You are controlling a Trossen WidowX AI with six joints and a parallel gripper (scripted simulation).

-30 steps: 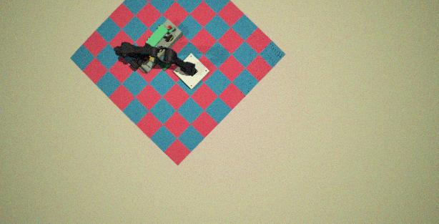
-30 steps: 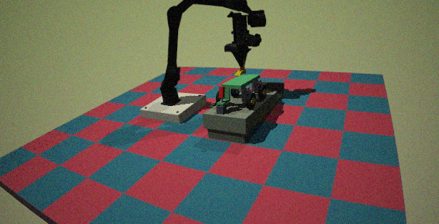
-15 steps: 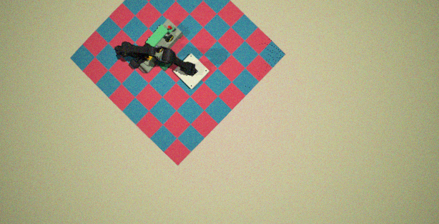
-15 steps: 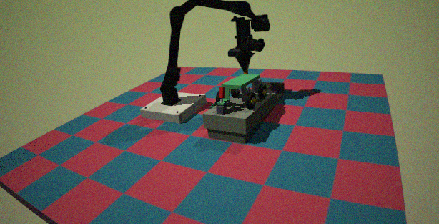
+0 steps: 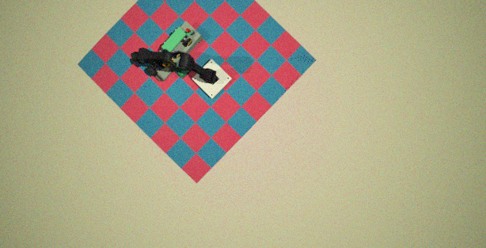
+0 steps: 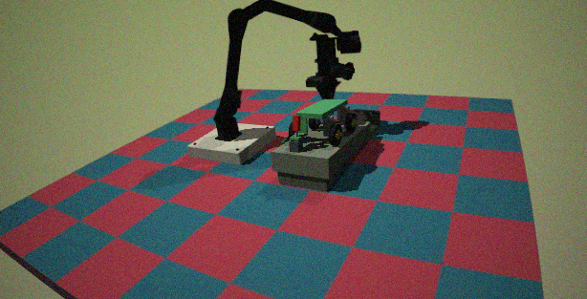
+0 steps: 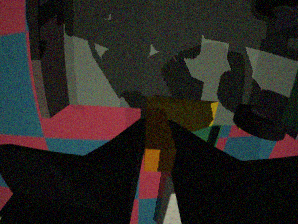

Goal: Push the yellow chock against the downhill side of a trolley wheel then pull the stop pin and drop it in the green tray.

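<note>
Right now the red-headed stop pin is 280 mm to the right of my gripper tip, 50 mm ahead of it and 30 mm above it. Round my gripper tip: yellow chock (20 mm to the right, 10 mm below); green-topped trolley (160 mm to the right, 60 mm ahead, 10 mm above); green tray (110 mm below, 70 mm to the right, 70 mm behind).
</note>
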